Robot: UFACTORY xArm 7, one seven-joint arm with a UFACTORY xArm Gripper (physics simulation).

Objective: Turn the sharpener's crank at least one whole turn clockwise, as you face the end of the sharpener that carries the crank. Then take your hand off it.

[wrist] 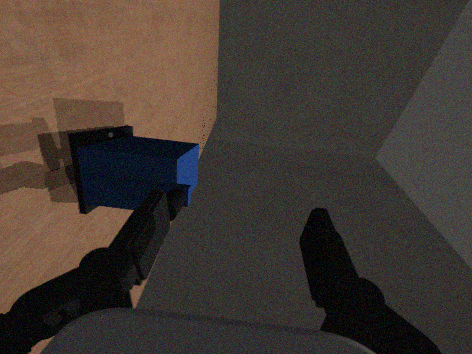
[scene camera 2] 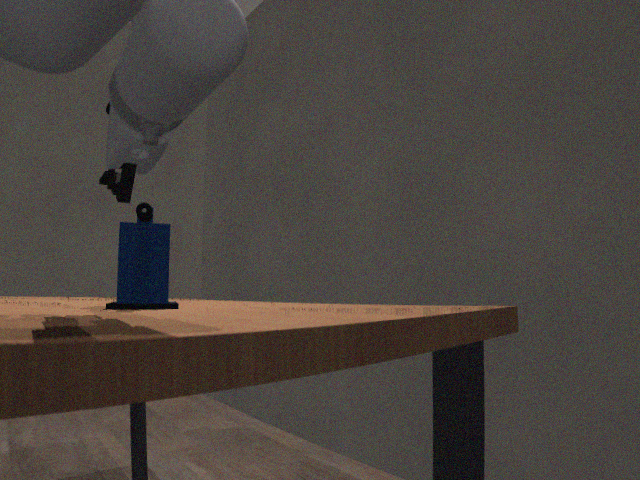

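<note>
The blue sharpener stands upright on its black base on the table. The crank's black round handle shows above the sharpener's top in the scene view, so the crank points up. In the wrist view the crank handle shows beside the left finger's tip, partly hidden by it. My gripper is open, with nothing between its fingers. In the scene view its fingertips are just above and a little left of the handle. Whether the left finger touches the handle cannot be told.
The wooden table carries the sharpener near its edge in the wrist view. A dark table leg stands under the right corner. The grey arm hangs above the sharpener. A grey wall is behind.
</note>
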